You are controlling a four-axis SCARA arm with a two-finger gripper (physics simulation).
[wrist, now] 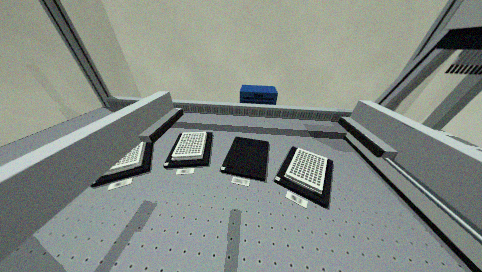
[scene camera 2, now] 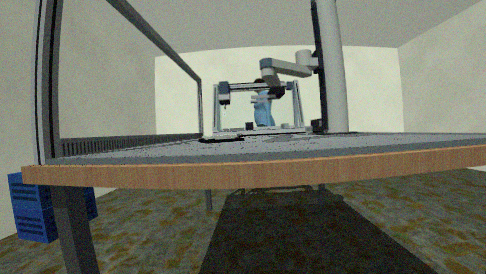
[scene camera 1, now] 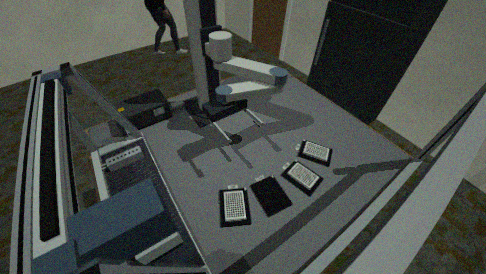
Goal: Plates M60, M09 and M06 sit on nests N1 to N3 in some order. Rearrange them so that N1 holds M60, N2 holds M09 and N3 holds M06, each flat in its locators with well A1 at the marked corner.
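Places are measured from the arm's base along level axes (x left, y back, z up), in metres.
Where they show: gripper, fingertip midpoint: (wrist: 259, 107) (scene camera 2: 250, 99) (scene camera 1: 246, 132).
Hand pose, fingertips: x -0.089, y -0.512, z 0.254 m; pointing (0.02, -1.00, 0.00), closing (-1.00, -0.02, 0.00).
Each offset is from my fingertips to the top centre of the thing. "spot": to the spot under its first point.
Three white well plates sit in black nests: one plate @(dx -0.156, dy -0.148, dz -0.215 m) (scene camera 1: 235, 205) (wrist: 308, 168) at one end of the row, one @(dx +0.193, dy -0.207, dz -0.215 m) (scene camera 1: 303, 175) (wrist: 189, 145) beyond the bare nest, and one @(dx +0.362, dy -0.141, dz -0.215 m) (scene camera 1: 316, 149) (wrist: 131, 157) at the other end. The black nest @(dx +0.007, dy -0.193, dz -0.225 m) (scene camera 1: 270, 195) (wrist: 246, 158) between the first two carries no plate. The plates look flat; their names, the nest labels and well A1 are too small to read. My gripper (scene camera 1: 248, 132) (scene camera 2: 262, 99) (wrist: 259, 107) is open and empty, raised above the table on the arm side of the nests. In the wrist view the leftmost plate is partly hidden by a finger.
The arm's column (scene camera 1: 196, 55) (scene camera 2: 333, 70) stands at the table's back. A framed machine with a blue-grey block @(spot: dx -0.451, dy -0.230, dz +0.247 m) (scene camera 1: 117, 215) stands at the left in the first scene view. Frame beams cross near the table edge. A blue crate (scene camera 2: 32, 207) (wrist: 258, 94) and a person (scene camera 1: 167, 25) (scene camera 2: 263, 110) are beyond the table.
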